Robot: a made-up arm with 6 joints. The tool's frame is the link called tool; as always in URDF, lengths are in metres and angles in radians. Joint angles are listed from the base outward. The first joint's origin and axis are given. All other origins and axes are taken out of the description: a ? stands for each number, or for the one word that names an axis. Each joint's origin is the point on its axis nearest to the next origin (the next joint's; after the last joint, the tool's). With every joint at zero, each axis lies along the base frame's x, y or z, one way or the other. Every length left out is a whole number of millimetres.
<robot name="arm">
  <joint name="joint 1" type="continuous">
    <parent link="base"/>
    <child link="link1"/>
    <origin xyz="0 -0.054 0.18"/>
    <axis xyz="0 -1 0"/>
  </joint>
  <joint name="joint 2" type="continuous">
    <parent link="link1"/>
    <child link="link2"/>
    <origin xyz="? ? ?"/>
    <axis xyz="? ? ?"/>
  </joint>
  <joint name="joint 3" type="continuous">
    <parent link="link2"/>
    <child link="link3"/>
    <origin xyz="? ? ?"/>
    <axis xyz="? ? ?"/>
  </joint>
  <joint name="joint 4" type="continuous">
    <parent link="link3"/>
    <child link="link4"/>
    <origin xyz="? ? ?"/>
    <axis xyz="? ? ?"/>
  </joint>
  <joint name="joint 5" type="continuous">
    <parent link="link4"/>
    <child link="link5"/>
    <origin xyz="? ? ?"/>
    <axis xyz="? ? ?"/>
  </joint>
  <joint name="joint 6" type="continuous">
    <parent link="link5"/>
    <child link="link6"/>
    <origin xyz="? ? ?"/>
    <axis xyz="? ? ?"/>
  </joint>
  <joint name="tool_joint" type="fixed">
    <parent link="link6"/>
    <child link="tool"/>
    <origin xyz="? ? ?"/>
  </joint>
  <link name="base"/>
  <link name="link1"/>
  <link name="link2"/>
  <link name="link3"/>
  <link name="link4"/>
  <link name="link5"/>
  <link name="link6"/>
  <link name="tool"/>
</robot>
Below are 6 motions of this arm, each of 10 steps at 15 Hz.
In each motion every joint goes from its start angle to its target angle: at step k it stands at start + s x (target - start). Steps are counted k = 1, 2, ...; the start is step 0. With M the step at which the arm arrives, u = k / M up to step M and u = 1 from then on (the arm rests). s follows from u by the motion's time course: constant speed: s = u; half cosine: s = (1 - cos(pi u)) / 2; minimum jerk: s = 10 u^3 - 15 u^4 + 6 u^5.
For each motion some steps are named. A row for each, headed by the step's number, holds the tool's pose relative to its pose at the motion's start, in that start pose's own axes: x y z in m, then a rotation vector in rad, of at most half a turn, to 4 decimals.
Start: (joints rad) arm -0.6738 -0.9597 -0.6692 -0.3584 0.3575 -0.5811
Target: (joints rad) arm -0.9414 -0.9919 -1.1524 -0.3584 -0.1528 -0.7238
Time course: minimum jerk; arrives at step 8
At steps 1, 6, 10:
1: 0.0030 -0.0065 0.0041 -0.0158 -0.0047 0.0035
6: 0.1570 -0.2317 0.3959 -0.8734 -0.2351 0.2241
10: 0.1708 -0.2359 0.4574 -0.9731 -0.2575 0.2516

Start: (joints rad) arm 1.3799 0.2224 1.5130 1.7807 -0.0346 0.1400
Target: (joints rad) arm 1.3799 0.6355 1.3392 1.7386 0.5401 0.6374
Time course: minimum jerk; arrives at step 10
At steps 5, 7, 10:
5: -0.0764 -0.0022 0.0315 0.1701 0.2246 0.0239
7: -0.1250 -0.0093 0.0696 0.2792 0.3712 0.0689
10: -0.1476 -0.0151 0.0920 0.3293 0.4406 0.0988

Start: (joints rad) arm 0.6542 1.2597 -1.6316 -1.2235 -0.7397 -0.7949
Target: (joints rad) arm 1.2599 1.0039 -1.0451 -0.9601 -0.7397 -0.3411
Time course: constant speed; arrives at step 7
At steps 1, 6, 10:
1: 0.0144 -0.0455 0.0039 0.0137 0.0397 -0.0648
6: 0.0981 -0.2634 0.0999 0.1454 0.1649 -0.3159
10: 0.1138 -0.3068 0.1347 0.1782 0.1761 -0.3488

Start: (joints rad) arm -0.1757 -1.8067 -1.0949 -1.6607 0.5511 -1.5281
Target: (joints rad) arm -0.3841 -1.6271 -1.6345 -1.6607 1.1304 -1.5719
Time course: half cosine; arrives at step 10
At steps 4, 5, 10:
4: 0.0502 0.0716 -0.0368 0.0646 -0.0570 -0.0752
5: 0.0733 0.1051 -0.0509 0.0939 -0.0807 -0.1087
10: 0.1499 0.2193 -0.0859 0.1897 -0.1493 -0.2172

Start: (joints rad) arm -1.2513 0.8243 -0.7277 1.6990 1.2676 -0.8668
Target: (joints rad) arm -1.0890 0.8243 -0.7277 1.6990 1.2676 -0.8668
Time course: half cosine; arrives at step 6
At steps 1, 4, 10:
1: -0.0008 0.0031 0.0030 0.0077 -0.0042 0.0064
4: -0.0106 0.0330 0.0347 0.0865 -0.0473 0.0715
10: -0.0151 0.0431 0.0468 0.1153 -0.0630 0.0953

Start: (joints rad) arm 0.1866 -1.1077 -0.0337 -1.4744 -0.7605 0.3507
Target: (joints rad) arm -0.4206 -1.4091 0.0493 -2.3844 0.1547 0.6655
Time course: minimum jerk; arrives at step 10
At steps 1, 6, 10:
1: 0.0009 0.0018 0.0040 0.0054 -0.0045 0.0014
6: 0.0004 0.1953 0.3341 0.4063 -0.4001 0.3918
10: -0.0652 0.2975 0.4713 0.5352 -0.5822 0.7537

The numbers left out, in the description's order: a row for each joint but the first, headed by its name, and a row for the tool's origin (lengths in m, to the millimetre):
joint 2: xyz 0.012 0 0.313, axis 0 0 1
joint 3: xyz -0.055 -0.319 0, axis 0 0 1
joint 4: xyz 0.186 -0.119 0, axis 0 1 0
joint 5: xyz 0.478 0 0.07, axis 1 0 0
joint 6: xyz 0 -0.096 0.035, axis 0 1 0
tool: xyz -0.074 0 -0.317

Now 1 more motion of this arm.
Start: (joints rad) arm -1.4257 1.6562 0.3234 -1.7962 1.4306 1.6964
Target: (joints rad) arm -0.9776 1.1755 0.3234 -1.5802 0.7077 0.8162
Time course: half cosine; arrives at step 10
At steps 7, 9, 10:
7: 0.3177 0.0238 0.1594 -0.1383 -0.1736 -0.8721
9: 0.3763 -0.0044 0.1908 -0.3065 -0.1851 -1.0324
10: 0.3834 -0.0085 0.1952 -0.3325 -0.1857 -1.0515

